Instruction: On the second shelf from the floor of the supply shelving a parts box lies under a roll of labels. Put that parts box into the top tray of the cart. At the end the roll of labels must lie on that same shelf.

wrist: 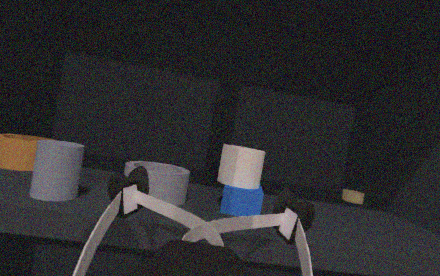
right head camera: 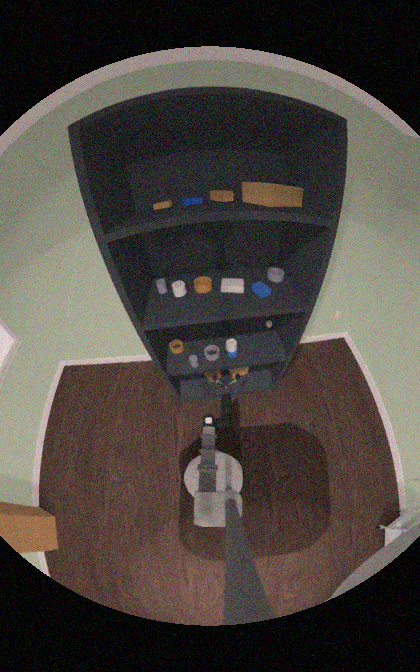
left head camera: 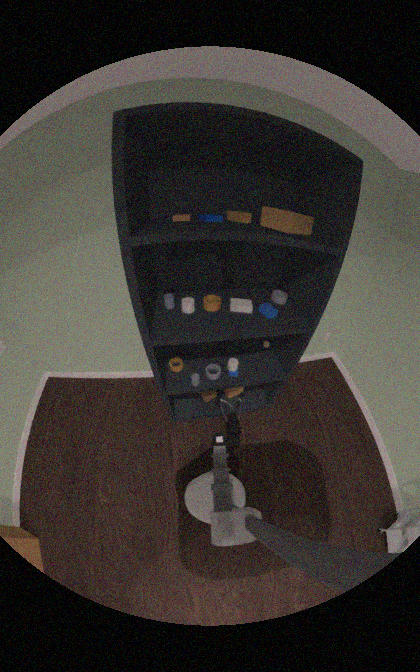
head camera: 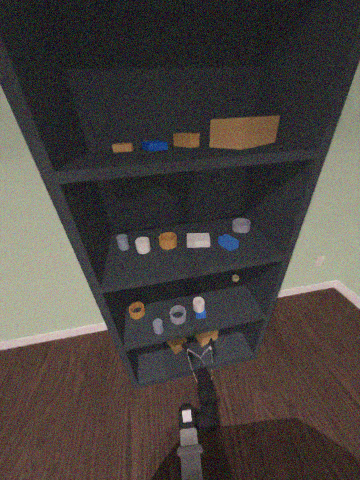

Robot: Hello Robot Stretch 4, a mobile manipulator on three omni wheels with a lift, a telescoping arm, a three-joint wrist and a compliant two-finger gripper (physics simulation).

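Places are measured from the robot's base along level axes (x left, y back, z up), in centimetres.
Pixels of known places: gripper, fingertip midpoint: [wrist: 211, 194] [head camera: 197, 339].
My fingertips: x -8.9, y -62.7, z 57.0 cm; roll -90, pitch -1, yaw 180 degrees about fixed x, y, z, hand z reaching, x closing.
Note:
For each thing: its top centre in the pictures, then the offset to it from my fingertips. Level surfaces: height alone.
- blue parts box at its top centre: [wrist: 243, 184] [head camera: 200, 308] dy -20.6, dx -5.0, dz -2.4 cm
- floor at its surface level: dz -6.4 cm
- grey ring at its top centre: [wrist: 158, 167] [head camera: 177, 312] dy -18.7, dx +9.0, dz -1.6 cm
- grey cylinder at its top centre: [wrist: 62, 143] [head camera: 157, 322] dy -11.5, dx +20.7, dz +0.6 cm
- orange ring at its top centre: [wrist: 29, 138] [head camera: 136, 307] dy -24.9, dx +34.5, dz -1.4 cm
- small tan piece at its top centre: [wrist: 353, 191] [head camera: 235, 276] dy -45.6, dx -35.7, dz -3.9 cm
The blue parts box [head camera: 201, 315] [left head camera: 233, 373] [right head camera: 232, 354] [wrist: 242, 201] sits on the second shelf from the floor [head camera: 235, 304] [wrist: 330, 235], right of the shelf's middle. The white roll of labels [head camera: 199, 304] [left head camera: 233, 363] [right head camera: 231, 345] [wrist: 241, 166] stands on top of it, slightly tilted in the wrist view. My gripper [head camera: 198, 347] [left head camera: 231, 398] [right head camera: 227, 382] [wrist: 211, 194] is open and empty, in front of the shelving [head camera: 75, 225]. In the wrist view, the box and roll appear between the fingertips, nearer the right one, and farther away. The cart cannot be made out clearly.
On the same shelf, left of the box, are a grey ring [head camera: 178, 315] [wrist: 175, 185], a grey cylinder [head camera: 158, 326] [wrist: 57, 170] and an orange ring [head camera: 136, 310]. A small tan piece [head camera: 235, 278] [wrist: 353, 196] lies to the right. Brown boxes [head camera: 206, 338] are on the bottom shelf.

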